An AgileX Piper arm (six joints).
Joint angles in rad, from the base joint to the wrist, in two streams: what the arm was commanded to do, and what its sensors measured. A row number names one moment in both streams.
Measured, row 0:
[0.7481 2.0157 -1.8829 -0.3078 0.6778 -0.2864]
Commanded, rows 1 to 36:
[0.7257 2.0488 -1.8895 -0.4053 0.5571 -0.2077]
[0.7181 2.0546 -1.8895 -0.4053 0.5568 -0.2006]
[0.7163 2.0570 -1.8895 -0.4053 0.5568 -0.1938]
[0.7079 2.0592 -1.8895 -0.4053 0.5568 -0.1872]
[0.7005 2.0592 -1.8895 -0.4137 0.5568 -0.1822]
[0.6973 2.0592 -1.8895 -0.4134 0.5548 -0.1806]
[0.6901 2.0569 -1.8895 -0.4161 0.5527 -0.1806]
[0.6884 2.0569 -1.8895 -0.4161 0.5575 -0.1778]
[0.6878 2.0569 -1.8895 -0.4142 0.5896 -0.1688]
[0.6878 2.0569 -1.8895 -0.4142 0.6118 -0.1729]
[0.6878 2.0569 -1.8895 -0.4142 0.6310 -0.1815]
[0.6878 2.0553 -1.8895 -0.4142 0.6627 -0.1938]
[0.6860 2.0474 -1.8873 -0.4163 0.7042 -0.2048]
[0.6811 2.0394 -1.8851 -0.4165 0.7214 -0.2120]
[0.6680 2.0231 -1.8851 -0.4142 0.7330 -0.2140]
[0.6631 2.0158 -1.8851 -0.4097 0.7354 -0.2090]
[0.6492 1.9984 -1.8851 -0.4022 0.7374 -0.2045]
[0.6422 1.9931 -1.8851 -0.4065 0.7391 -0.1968]
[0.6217 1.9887 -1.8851 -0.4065 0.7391 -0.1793]
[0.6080 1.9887 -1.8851 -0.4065 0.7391 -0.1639]
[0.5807 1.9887 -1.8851 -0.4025 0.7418 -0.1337]
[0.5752 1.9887 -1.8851 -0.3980 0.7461 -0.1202]
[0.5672 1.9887 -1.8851 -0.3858 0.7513 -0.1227]
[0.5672 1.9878 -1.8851 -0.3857 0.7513 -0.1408]
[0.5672 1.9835 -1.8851 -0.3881 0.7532 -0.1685]
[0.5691 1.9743 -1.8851 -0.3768 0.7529 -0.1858]
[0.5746 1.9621 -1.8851 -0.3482 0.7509 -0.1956]
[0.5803 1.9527 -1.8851 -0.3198 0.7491 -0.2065]
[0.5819 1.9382 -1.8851 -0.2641 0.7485 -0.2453]
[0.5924 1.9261 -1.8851 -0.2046 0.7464 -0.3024]
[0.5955 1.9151 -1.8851 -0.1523 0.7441 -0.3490]
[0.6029 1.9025 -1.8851 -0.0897 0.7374 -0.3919]
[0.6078 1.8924 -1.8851 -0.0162 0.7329 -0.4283]
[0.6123 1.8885 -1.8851 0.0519 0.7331 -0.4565]
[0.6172 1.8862 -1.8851 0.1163 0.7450 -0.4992]
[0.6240 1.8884 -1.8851 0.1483 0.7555 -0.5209]
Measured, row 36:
[0.6026 1.9125 -1.8788 -0.0476 0.7558 -0.3889]
